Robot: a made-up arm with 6 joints.
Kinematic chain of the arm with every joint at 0, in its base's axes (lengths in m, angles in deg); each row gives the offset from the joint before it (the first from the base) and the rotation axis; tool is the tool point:
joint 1: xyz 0 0 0.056 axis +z
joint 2: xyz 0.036 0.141 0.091 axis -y
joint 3: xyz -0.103 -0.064 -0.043 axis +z
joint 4: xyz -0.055 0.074 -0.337 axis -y
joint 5: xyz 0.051 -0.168 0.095 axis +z
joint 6: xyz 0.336 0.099 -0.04 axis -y
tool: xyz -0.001 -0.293 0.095
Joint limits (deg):
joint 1: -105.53..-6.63
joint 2: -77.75..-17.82
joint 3: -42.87..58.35
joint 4: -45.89..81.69
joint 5: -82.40..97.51
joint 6: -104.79..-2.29
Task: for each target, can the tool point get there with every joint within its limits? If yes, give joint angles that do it. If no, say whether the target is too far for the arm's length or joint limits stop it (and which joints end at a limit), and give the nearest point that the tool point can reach.
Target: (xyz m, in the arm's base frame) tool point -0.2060 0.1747 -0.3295
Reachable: yes | joints -94.34 -60.63 -1.19 -13.44 0.17 -69.13
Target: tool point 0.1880 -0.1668 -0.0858
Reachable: yes | joints -21.16 -37.95 29.49 38.43 -7.42 -94.90
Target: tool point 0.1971 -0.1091 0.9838
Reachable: no: joint limits stop it (at a limit: joint 1, joint 2, joint 3, joint 4) | nearest point -0.0354 -0.1106 0.5860 | short by 0.461 m
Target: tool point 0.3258 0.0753 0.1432
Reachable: yes | joints -78.48 -30.16 -11.02 70.87 73.73 -94.11
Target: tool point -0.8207 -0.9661 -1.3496
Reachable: no: too far | nearest point -0.3335 -0.3273 -0.4640 | short by 1.196 m
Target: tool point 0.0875 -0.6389 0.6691
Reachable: no: joint limits stop it (at a limit: joint 1, joint 2, joint 4) | nearest point -0.1024 -0.3275 0.4607 | short by 0.420 m
